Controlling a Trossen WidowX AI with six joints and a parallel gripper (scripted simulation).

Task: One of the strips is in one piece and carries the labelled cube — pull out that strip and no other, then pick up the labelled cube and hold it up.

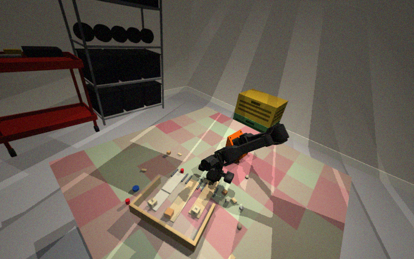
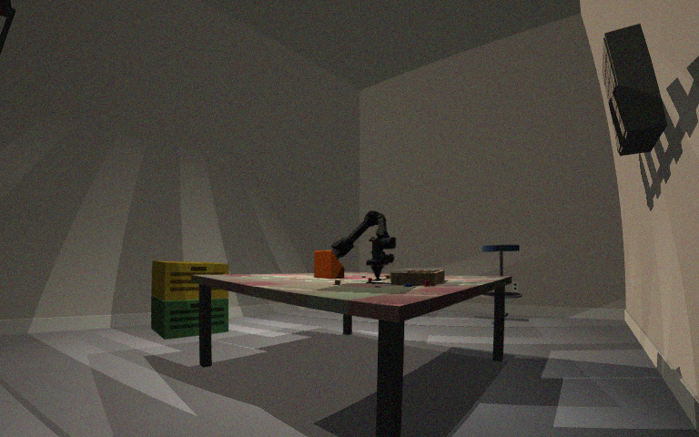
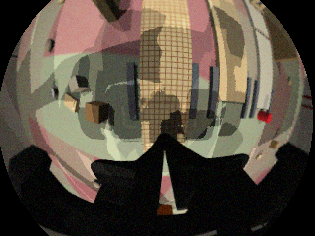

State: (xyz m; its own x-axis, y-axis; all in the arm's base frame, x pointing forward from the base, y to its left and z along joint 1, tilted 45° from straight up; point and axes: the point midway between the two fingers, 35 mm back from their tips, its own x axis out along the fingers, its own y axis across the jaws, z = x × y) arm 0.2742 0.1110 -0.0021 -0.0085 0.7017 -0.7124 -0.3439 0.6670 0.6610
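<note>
Now: gripper tip 90 mm short of the grid strip and 30 mm to the right of it. The rest, counted from my gripper tip: blue disc (340 mm ahead, 220 mm to the right).
</note>
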